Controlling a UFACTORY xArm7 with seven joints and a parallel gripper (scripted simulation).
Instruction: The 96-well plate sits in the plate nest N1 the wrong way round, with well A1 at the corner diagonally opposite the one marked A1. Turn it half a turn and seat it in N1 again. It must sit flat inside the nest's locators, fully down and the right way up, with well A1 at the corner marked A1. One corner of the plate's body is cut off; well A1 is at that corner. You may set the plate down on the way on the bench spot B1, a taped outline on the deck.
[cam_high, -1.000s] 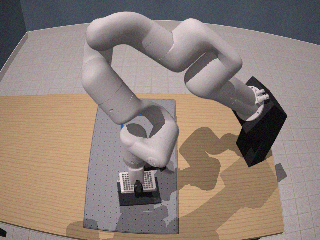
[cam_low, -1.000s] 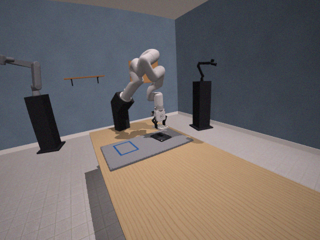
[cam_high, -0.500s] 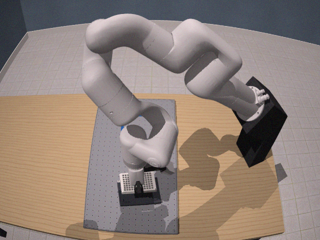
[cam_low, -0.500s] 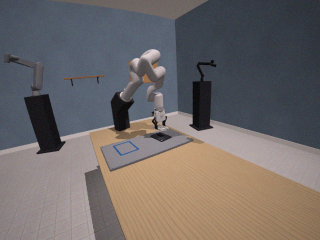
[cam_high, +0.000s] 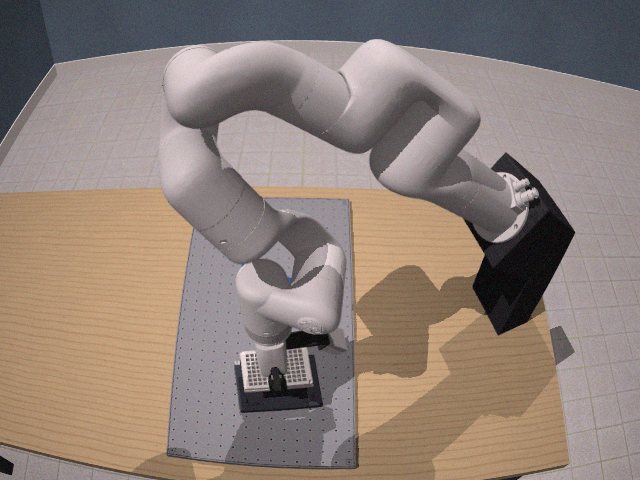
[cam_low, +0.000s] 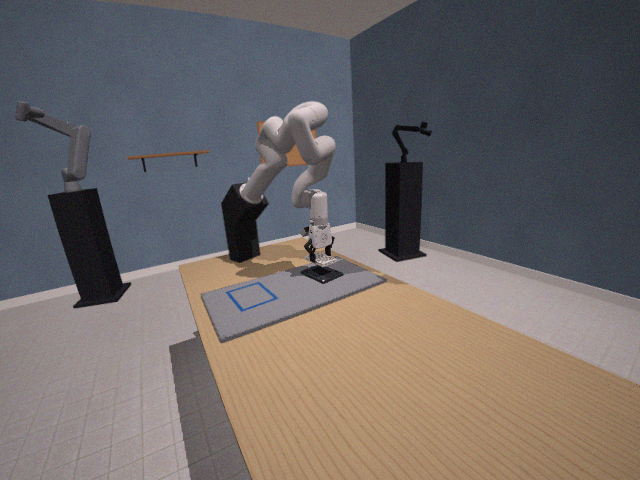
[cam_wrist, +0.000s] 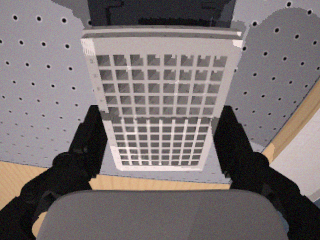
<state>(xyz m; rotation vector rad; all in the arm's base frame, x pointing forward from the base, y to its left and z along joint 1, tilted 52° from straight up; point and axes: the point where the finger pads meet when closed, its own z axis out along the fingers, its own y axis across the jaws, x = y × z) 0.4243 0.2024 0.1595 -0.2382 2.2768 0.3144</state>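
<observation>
My hand is 80 mm above the dark plate nest N1. The rest, counted from my hand: white 96-well plate: 10 mm below.
</observation>
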